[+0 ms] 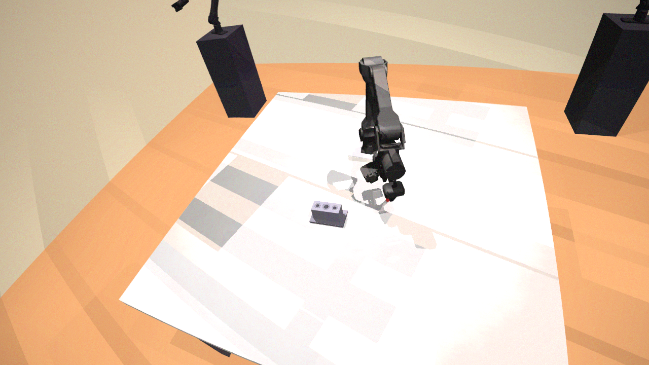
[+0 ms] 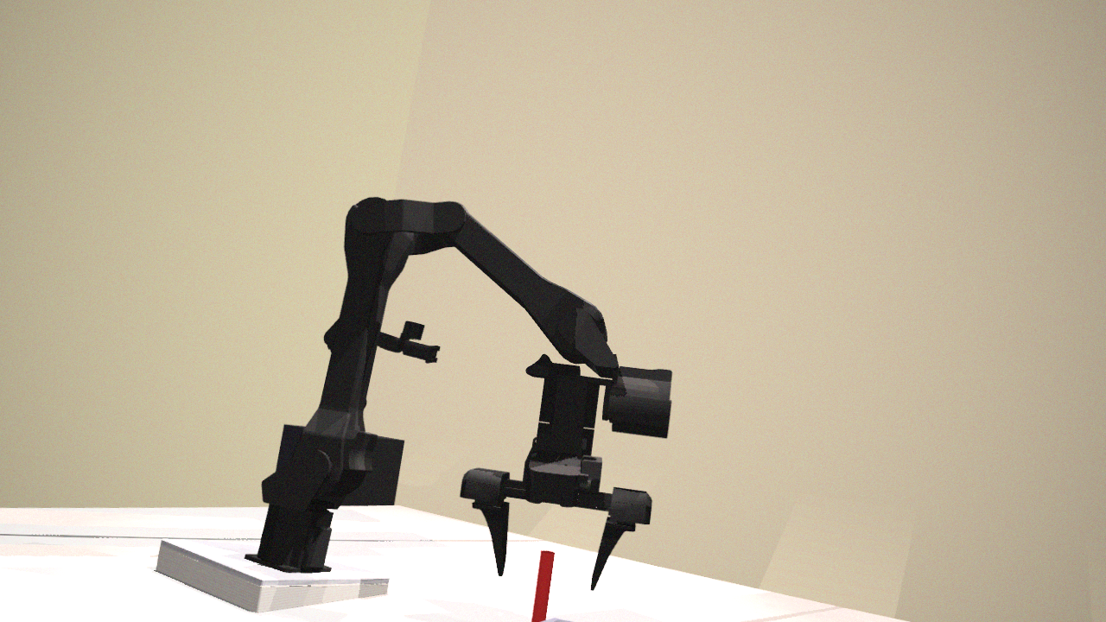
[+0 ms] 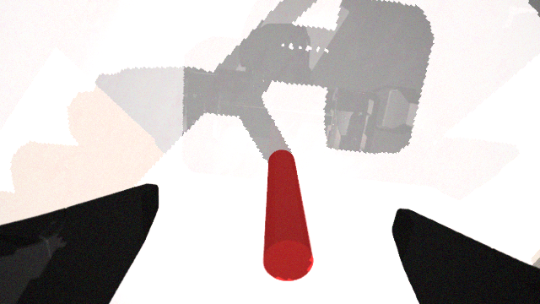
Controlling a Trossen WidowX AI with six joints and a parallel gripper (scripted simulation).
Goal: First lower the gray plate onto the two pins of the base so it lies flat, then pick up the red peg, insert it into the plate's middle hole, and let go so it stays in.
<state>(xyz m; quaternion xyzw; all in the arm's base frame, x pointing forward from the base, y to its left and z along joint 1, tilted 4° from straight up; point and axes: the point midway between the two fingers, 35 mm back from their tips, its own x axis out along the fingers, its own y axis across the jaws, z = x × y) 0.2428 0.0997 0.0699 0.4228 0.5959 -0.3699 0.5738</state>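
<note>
My gripper tip is 10 mm above the red peg. Round my gripper tip: base (100 mm ahead, 190 mm to the right, 40 mm below); then gray plate (100 mm ahead, 190 mm to the right).
</note>
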